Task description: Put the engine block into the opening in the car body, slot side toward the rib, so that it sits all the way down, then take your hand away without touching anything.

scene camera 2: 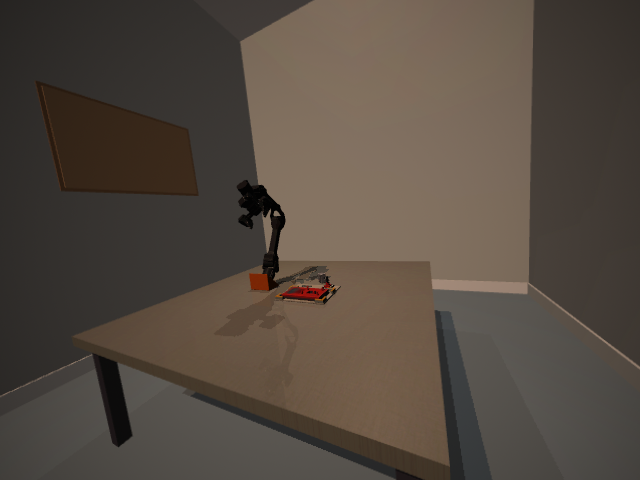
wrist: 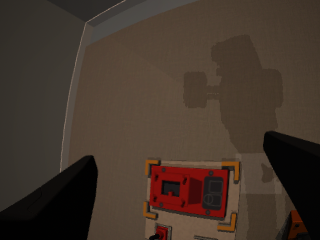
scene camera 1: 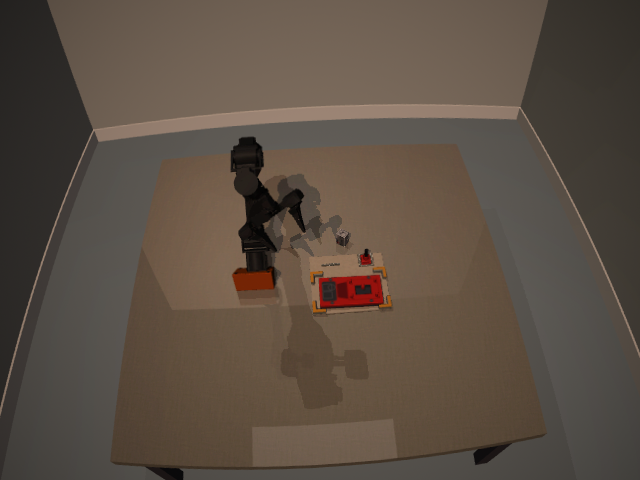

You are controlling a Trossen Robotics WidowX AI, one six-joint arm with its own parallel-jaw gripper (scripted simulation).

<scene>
My gripper (scene camera 1: 290,241) is open, with nothing in its grasp. Further things: a red car body (wrist: 191,190).
My gripper also shows in the wrist view (wrist: 183,153).
</scene>
